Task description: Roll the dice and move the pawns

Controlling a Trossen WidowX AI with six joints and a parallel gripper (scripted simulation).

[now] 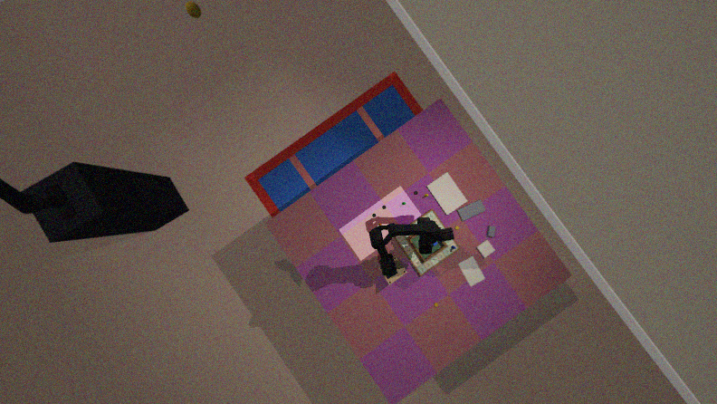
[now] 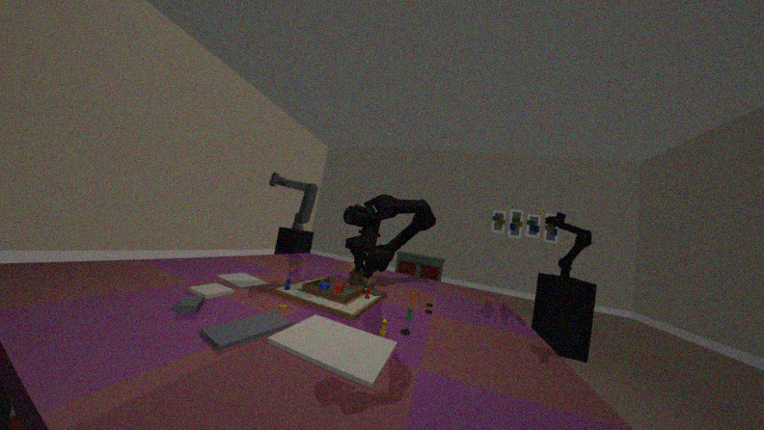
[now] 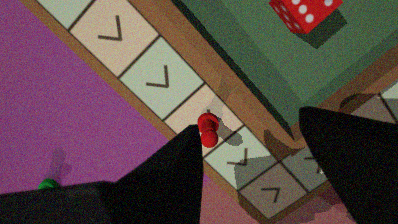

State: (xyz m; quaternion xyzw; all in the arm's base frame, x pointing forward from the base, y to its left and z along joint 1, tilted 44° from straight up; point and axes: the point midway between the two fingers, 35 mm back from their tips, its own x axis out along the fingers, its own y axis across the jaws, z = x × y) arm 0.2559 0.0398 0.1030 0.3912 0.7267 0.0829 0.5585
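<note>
Right now the blue pawn is 130 mm ahead of my gripper tip, 180 mm to the right of it and 60 mm below it. From my gripper tip the other things lie so: green pawn (20 mm ahead, 190 mm to the left, 70 mm below); then green tray (20 mm ahead, 80 mm to the right, 80 mm below); then yellow pawn (160 mm ahead, 160 mm to the left, 70 mm below).
</note>
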